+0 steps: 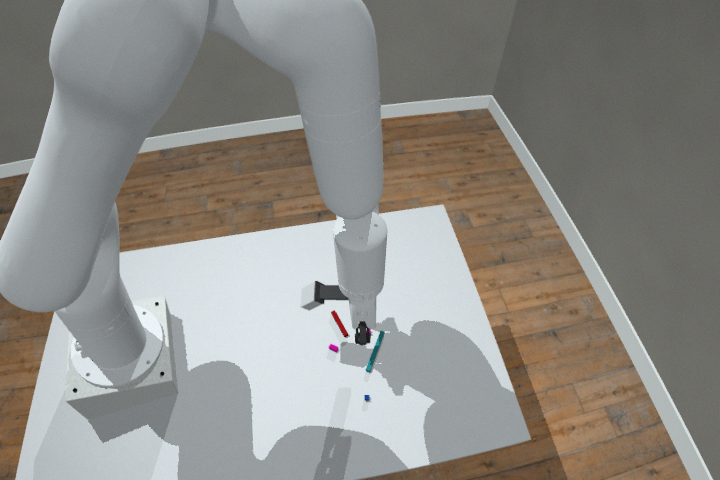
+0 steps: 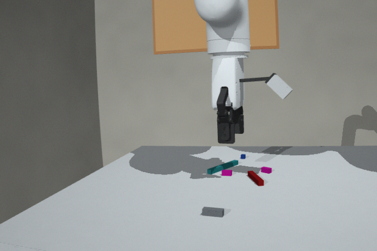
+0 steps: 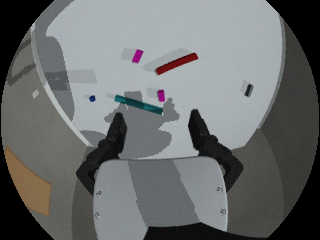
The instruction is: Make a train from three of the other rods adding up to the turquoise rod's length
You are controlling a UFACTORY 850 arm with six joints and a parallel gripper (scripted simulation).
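My hand is 80 mm above the turquoise rod, 50 mm to the left of it and 10 mm short of it. Also, from my hand: grey rod (200 mm to the left, 80 mm below, 50 mm ahead); blue rod (140 mm to the right, 80 mm below, 40 mm behind); red rod (80 mm below, 50 mm to the left, 40 mm behind).
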